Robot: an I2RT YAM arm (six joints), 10 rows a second.
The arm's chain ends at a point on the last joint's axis. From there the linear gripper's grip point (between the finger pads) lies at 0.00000 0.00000 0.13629 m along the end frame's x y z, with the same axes.
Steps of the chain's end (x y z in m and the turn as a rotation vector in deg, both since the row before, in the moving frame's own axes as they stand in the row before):
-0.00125 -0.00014 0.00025 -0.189 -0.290 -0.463
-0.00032 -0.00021 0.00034 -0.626 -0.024 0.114
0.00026 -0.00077 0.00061 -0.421 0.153 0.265
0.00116 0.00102 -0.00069 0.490 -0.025 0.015
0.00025 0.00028 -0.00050 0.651 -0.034 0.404
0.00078 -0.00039 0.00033 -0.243 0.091 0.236
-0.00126 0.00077 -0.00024 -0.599 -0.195 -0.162
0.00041 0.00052 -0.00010 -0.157 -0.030 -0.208
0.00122 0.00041 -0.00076 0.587 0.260 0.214
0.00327 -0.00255 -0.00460 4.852 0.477 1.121
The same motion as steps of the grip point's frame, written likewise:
-0.00194 0.00031 0.00025 -0.189 -0.290 -0.463
-0.00038 0.00128 0.00033 -0.626 -0.024 0.114
0.00062 0.00023 0.00061 -0.421 0.153 0.265
0.00110 -0.00015 -0.00069 0.490 -0.025 0.015
0.00017 -0.00127 -0.00051 0.651 -0.034 0.404
0.00100 0.00019 0.00033 -0.243 0.091 0.236
-0.00172 0.00220 -0.00025 -0.599 -0.195 -0.162
0.00034 0.00089 -0.00010 -0.157 -0.030 -0.208
0.00184 -0.00099 -0.00077 0.587 0.260 0.214
0.00452 -0.01407 -0.00509 4.852 0.477 1.121

